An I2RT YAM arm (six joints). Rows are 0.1 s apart.
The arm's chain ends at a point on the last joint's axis. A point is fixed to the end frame.
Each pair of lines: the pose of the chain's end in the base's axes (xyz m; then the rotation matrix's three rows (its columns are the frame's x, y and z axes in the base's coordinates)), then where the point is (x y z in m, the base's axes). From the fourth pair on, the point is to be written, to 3 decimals.
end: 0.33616 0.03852 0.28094; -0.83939 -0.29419 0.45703; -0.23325 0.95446 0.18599; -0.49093 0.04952 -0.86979
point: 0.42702 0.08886 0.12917
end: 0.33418 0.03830 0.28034; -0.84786 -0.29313 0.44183; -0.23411 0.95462 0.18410; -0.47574 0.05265 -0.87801
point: 0.42239 0.08831 0.12690
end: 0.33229 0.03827 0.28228; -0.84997 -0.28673 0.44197; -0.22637 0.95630 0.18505; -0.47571 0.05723 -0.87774
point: 0.42064 0.08837 0.12895
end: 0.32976 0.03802 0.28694; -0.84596 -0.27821 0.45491; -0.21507 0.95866 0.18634; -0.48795 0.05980 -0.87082
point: 0.421 0.088 0.135
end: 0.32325 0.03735 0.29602; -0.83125 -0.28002 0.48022; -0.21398 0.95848 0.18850; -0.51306 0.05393 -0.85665
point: 0.418 0.088 0.147
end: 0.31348 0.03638 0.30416; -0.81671 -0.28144 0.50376; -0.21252 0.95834 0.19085; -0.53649 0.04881 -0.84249
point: 0.413 0.087 0.158
